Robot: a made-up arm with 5 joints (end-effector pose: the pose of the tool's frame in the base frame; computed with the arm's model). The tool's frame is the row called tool.
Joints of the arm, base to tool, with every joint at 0 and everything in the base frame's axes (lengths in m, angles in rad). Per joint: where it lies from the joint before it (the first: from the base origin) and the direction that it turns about. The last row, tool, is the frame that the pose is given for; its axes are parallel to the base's.
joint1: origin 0 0 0.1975 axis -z
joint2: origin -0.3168 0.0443 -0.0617 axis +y
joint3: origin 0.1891 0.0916 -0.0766 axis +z
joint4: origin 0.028 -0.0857 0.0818 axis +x
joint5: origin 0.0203 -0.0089 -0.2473 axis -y
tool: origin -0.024 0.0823 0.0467
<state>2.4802 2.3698 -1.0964 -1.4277 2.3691</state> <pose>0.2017 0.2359 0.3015 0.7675 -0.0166 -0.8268</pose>
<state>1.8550 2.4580 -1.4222 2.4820 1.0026</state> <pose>0.2230 0.2620 -0.1737 1.2181 -0.2239 2.4813</pose>
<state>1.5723 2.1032 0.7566 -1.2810 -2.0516</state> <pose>-0.0135 0.6723 -0.1999 0.4432 2.7290 1.0005</pose>
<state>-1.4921 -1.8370 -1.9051 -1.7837 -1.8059</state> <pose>-0.1705 -0.2468 -0.0102 0.0479 2.1275 0.0633</pose>
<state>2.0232 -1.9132 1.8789 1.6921 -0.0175</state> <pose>0.3080 0.3404 0.1789 -0.1435 0.3629 -0.5196</pose>
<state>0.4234 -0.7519 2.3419 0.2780 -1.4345</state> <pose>-0.0423 0.2059 0.0657 -1.8002 1.0285 0.9799</pose>
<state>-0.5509 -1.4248 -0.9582 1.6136 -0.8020</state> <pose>-0.3801 -0.0633 0.4605 1.7776 -0.8593 1.4245</pose>
